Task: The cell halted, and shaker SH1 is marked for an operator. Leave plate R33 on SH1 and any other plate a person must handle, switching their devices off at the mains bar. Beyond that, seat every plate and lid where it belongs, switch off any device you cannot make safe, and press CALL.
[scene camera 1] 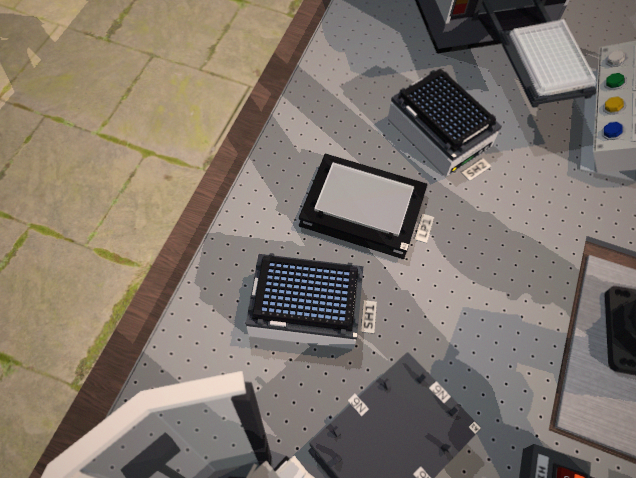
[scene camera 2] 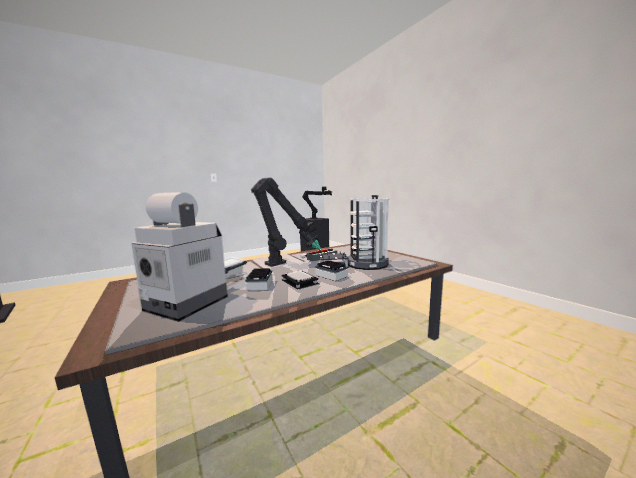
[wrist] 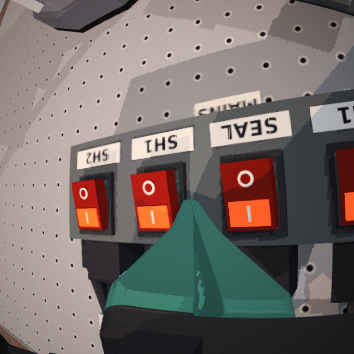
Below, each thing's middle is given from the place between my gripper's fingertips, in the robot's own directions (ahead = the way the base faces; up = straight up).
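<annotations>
Relative to the plate hotel [scene camera 1: 214, 420], my hand is 160 mm below, 330 mm short of it and 80 mm to the right of it. Grey lid [scene camera 1: 353, 195], counted from my hand: 10 mm below, 280 mm ahead, 420 mm to the right.
</annotations>
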